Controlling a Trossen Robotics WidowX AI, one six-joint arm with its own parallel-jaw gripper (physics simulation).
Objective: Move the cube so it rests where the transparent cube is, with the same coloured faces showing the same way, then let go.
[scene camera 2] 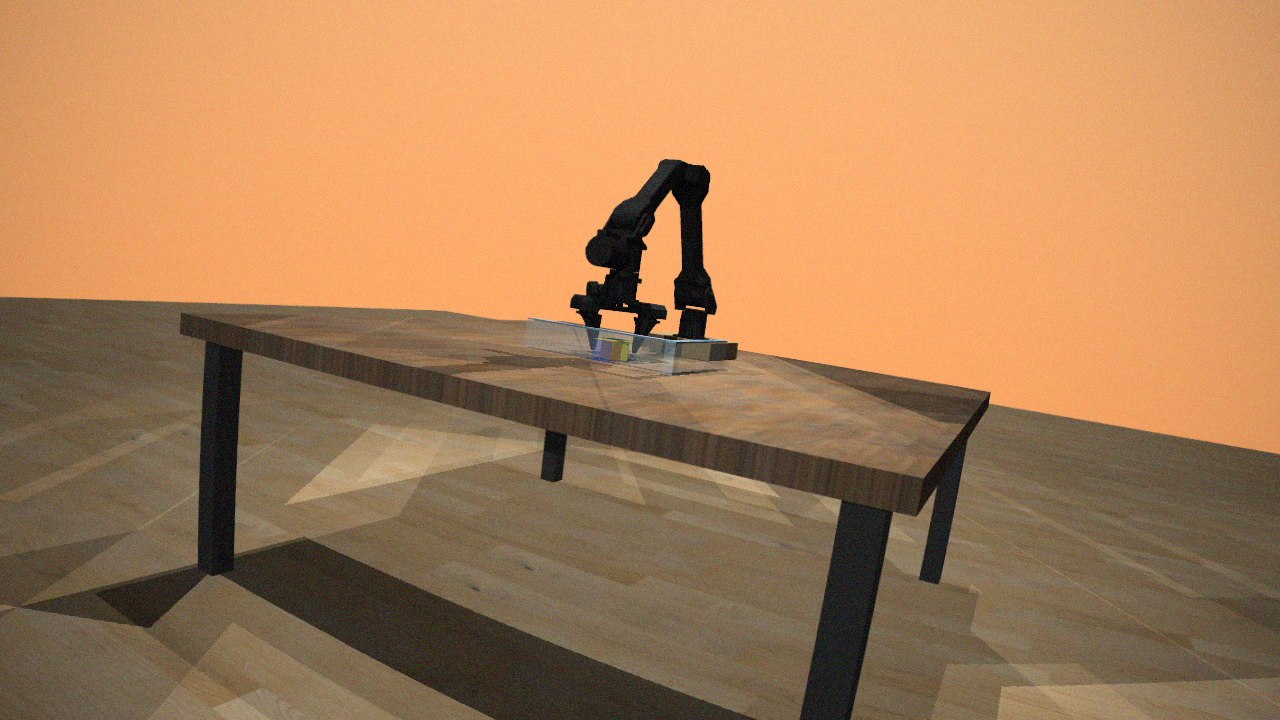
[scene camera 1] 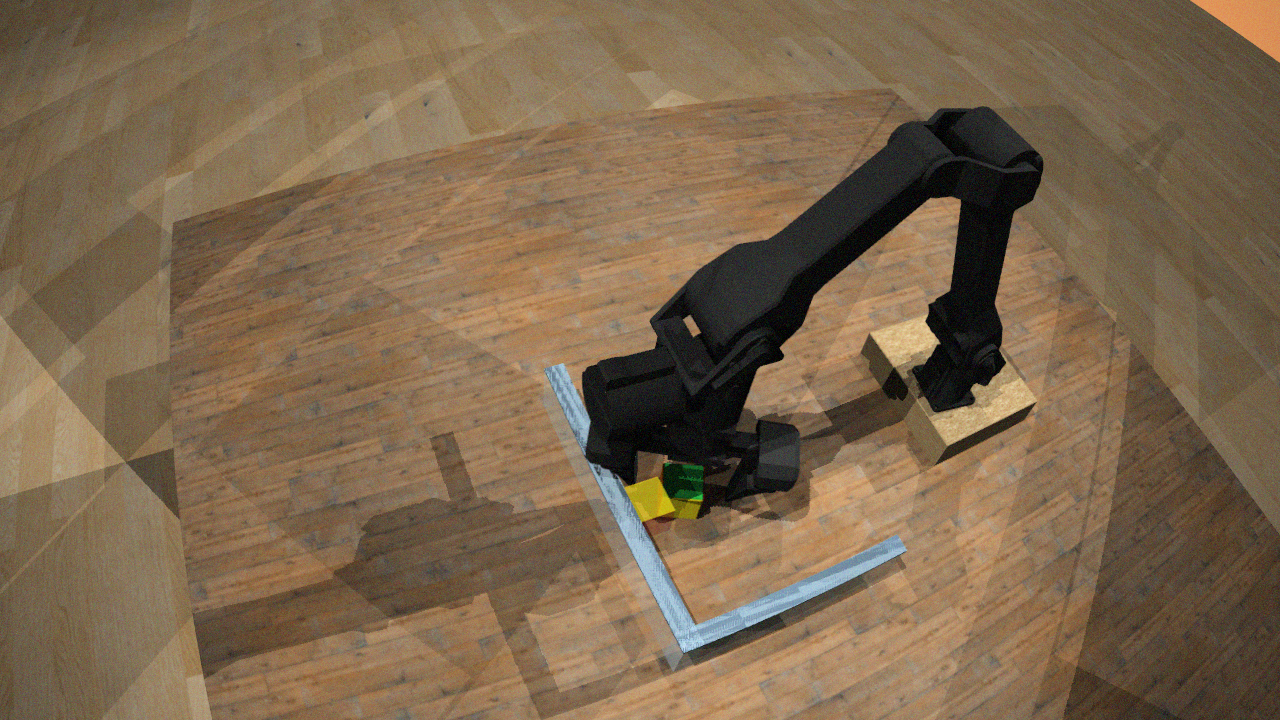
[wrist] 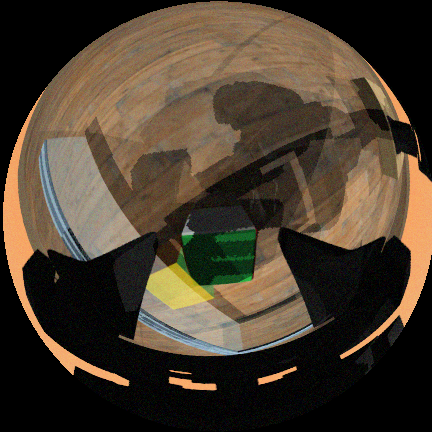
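Where they show: gripper, fingertip midpoint: (scene camera 1: 680, 491) (wrist: 218, 236); arm's base at its link origin: (scene camera 2: 691, 338) (scene camera 1: 943, 386).
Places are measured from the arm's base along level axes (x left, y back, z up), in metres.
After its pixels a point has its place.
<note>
The solid cube (scene camera 1: 683, 480) @[x 0.048, y -0.335, z -0.001 m] (wrist: 220, 257) @[x 0.045, y -0.333, z -0.002 m] sits on the table with its green face up, a yellow side towards scene camera 1 and a dark grey side in the wrist view. The transparent cube (scene camera 1: 650, 499) @[x 0.062, y -0.371, z -0.002 m] (wrist: 180, 287) @[x 0.060, y -0.367, z -0.002 m] shows a yellow top; it is turned relative to the solid cube, right beside or slightly overlapping it, next to the long wall. In scene camera 2 the small coloured faces blend, and I cannot tell the cubes apart. My gripper (scene camera 1: 682, 485) @[x 0.046, y -0.334, z -0.026 m] (scene camera 2: 614, 349) @[x 0.046, y -0.334, z -0.026 m] (wrist: 218, 236) @[x 0.046, y -0.334, z -0.026 m] is open and low, its fingers on either side of the solid cube, with nothing held.
A light blue, see-through L-shaped wall (scene camera 1: 657, 573) @[x 0.146, y -0.390, z 0.018 m] (scene camera 2: 559, 333) @[x -0.014, y -0.427, z -0.002 m] runs close by the transparent cube and turns a corner towards the front. The arm's base stands on a pale block (scene camera 1: 993, 420) @[x 0.060, y 0.047, z 0.000 m] (wrist: 382, 100) at the right on the wooden table (scene camera 1: 358, 268) @[x -0.336, y -0.638, z -0.041 m] (scene camera 2: 760, 411) @[x 0.491, y -0.551, z -0.042 m].
</note>
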